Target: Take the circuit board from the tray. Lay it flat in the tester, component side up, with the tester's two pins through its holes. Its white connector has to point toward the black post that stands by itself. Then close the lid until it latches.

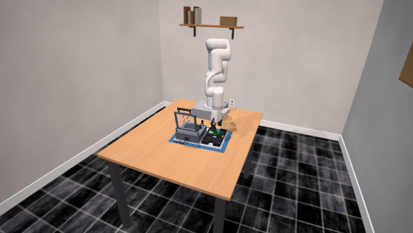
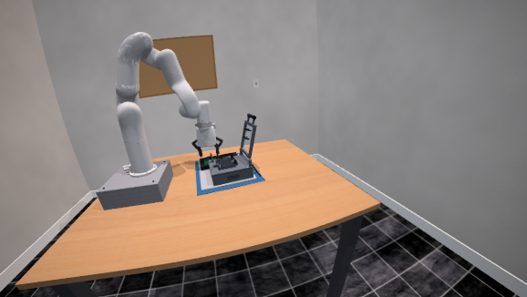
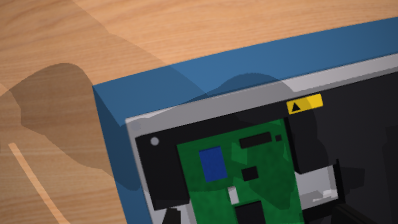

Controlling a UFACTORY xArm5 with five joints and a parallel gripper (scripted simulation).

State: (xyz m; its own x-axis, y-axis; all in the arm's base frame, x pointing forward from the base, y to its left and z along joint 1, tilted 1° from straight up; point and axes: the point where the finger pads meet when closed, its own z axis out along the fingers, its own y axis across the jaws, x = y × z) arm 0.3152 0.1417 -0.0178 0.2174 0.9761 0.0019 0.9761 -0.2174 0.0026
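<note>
My gripper is now 4 cm above the green circuit board. The rest, counted from my hand: clear-windowed lid 19 cm ahead, 16 cm to the right, 12 cm above; then tester 13 cm to the right, 10 cm ahead, 5 cm above.
</note>
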